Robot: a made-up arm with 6 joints.
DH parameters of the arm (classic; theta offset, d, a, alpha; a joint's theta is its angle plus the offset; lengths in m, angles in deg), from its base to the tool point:
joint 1: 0 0.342 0 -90
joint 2: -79.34 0 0.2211 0
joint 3: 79.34 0 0.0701 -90
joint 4: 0 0.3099 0 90
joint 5: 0 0 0.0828 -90
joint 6: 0 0.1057 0 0
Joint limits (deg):
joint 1: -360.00..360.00
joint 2: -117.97..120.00
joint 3: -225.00..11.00
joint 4: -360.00..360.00
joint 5: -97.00..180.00
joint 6: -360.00..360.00
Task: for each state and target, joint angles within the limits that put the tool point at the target. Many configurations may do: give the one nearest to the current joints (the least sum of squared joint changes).
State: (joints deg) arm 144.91 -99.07 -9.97 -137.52 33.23 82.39
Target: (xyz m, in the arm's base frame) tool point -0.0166 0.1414 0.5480
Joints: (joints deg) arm 123.06 -117.97 5.27 -128.32 74.96 82.39
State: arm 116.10 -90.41 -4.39 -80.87 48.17 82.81
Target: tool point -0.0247 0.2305 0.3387
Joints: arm 104.83 -80.74 9.26 -80.52 53.45 82.81
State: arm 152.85 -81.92 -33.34 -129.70 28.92 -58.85
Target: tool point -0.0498 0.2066 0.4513
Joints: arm 98.21 -97.52 0.93 -139.51 24.95 -58.85
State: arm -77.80 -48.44 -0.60 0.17 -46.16 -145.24
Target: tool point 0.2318 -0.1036 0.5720
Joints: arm -34.14 -46.75 -20.36 -19.51 -43.17 -145.24
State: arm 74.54 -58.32 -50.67 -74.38 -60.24 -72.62
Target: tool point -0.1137 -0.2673 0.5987
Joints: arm 89.98 -102.58 -64.49 -73.24 -79.85 -72.62
